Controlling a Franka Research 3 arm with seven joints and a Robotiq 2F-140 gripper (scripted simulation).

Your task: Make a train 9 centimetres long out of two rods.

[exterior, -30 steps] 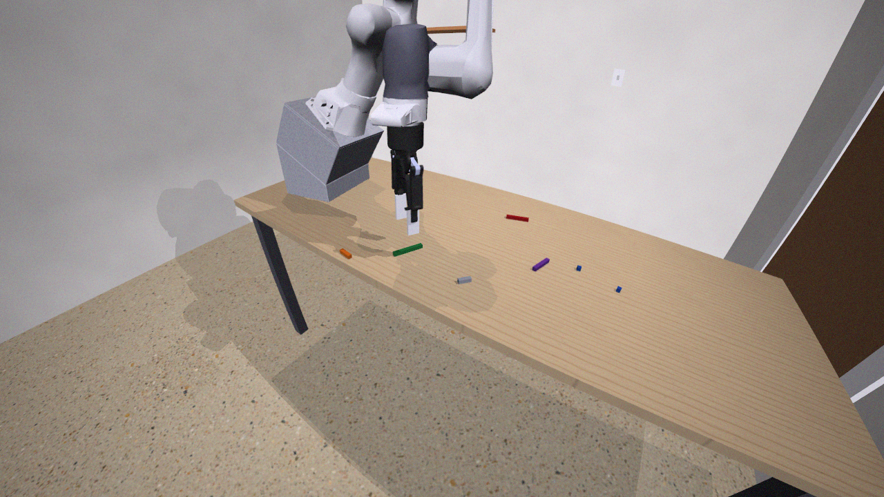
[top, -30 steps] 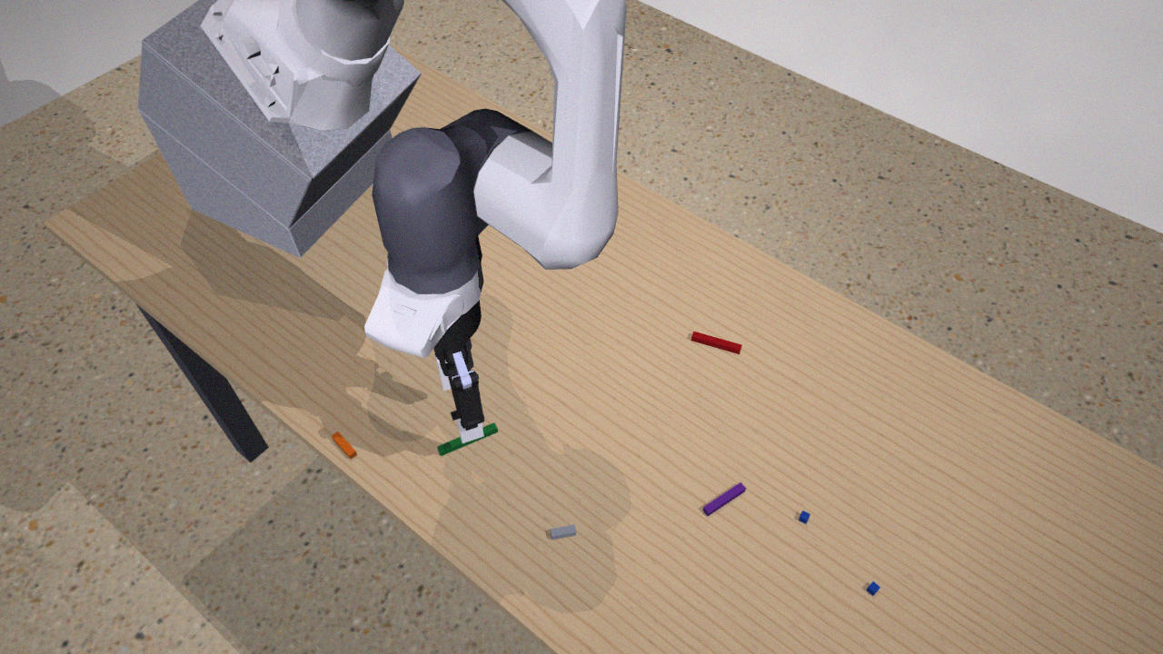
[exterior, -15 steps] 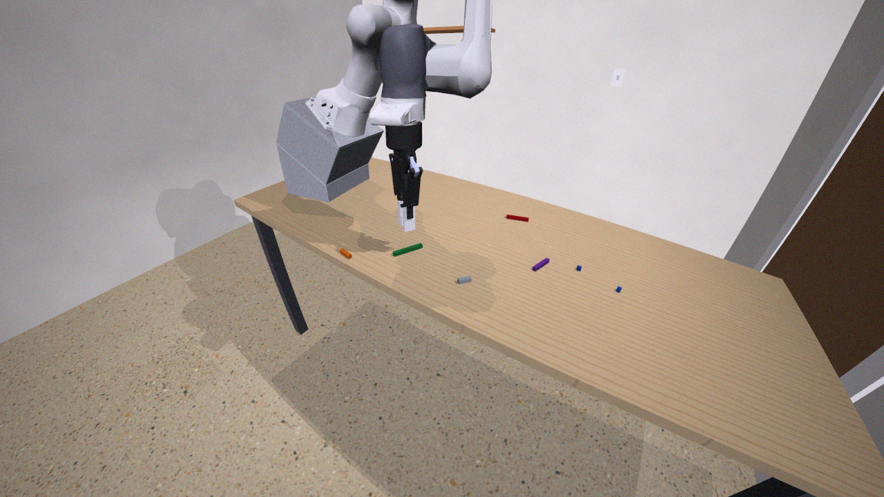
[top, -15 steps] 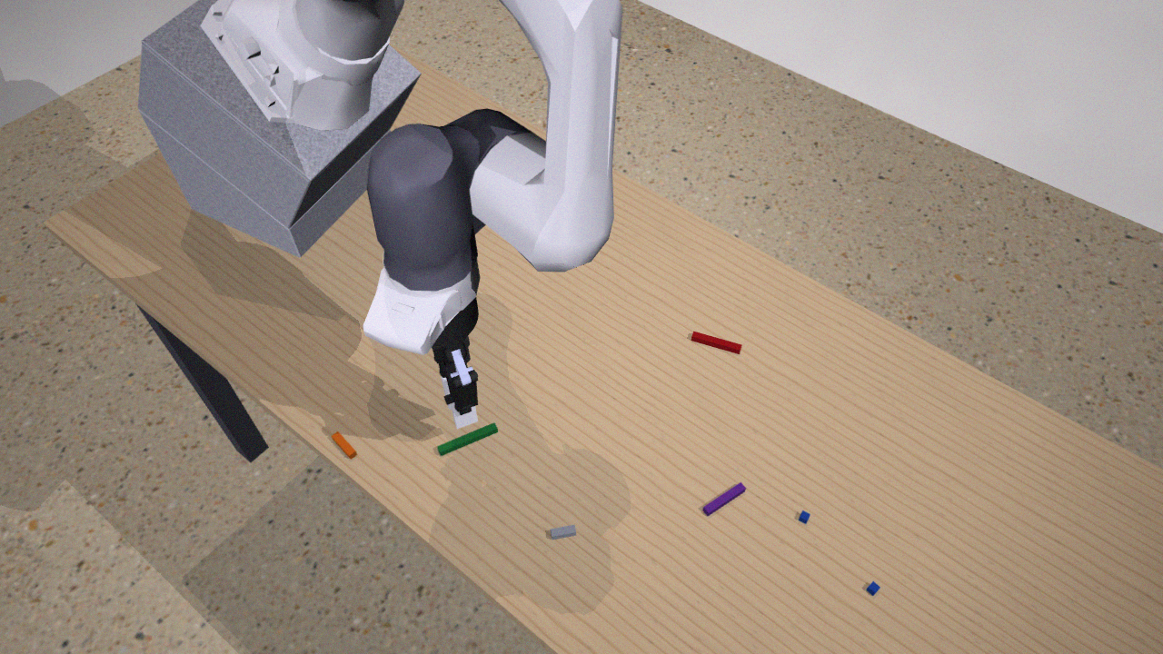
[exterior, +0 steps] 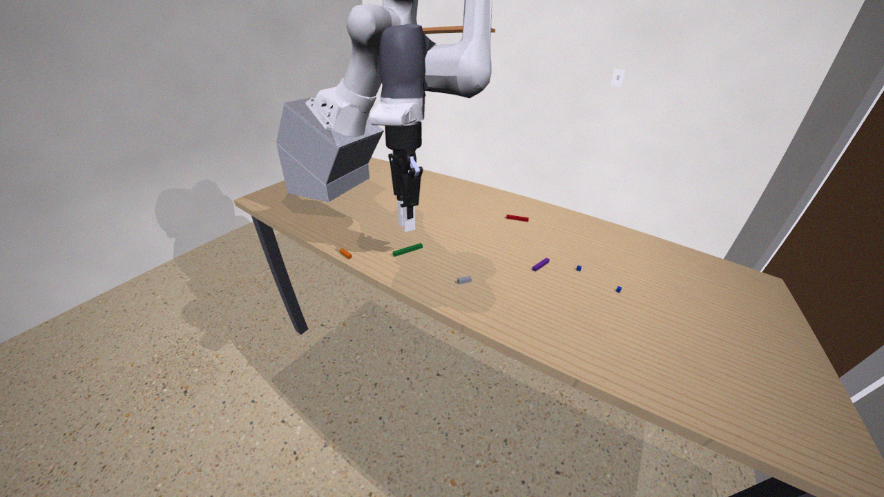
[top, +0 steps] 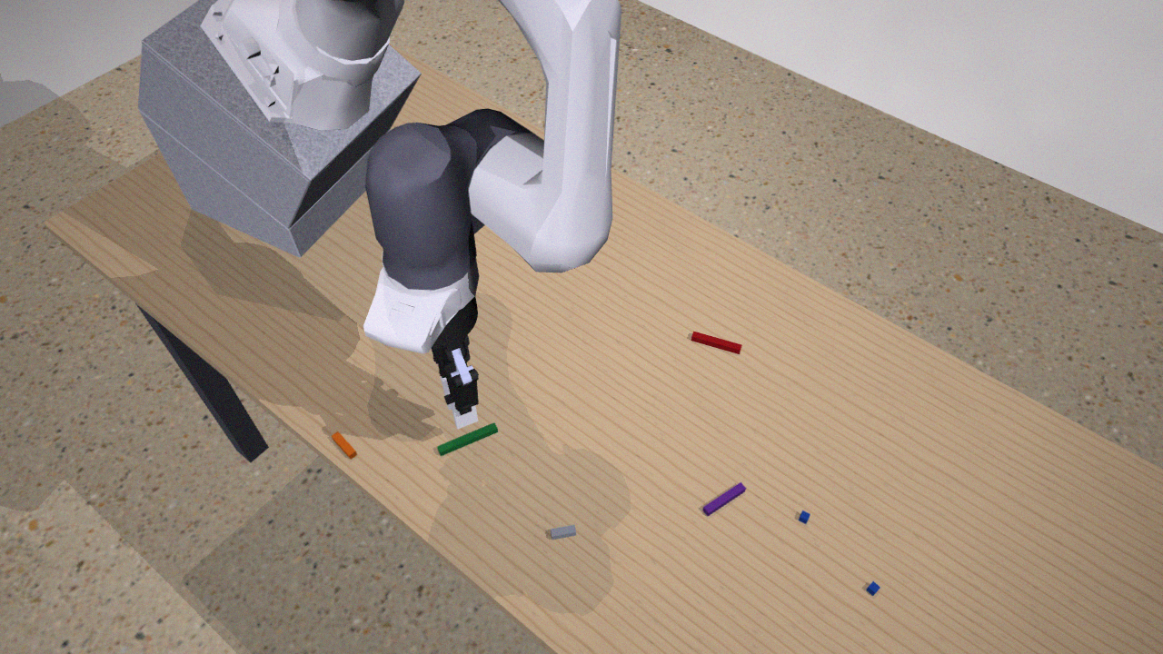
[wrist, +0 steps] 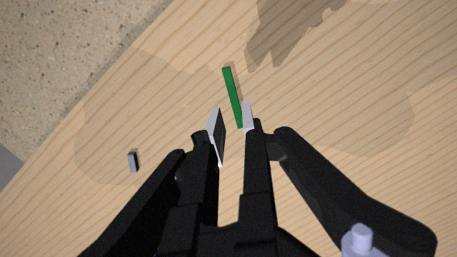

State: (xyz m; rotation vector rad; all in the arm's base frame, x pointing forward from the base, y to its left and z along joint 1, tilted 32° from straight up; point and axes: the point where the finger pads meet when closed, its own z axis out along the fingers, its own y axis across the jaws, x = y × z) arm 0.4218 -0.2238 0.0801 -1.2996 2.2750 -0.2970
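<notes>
Right now my hand is 100 mm above the green rod. Round my hand: orange rod (120 mm behind, 100 mm to the right, 100 mm below); purple rod (310 mm ahead, 120 mm to the left, 100 mm below); grey rod (180 mm ahead, 30 mm to the right, 100 mm below).
</notes>
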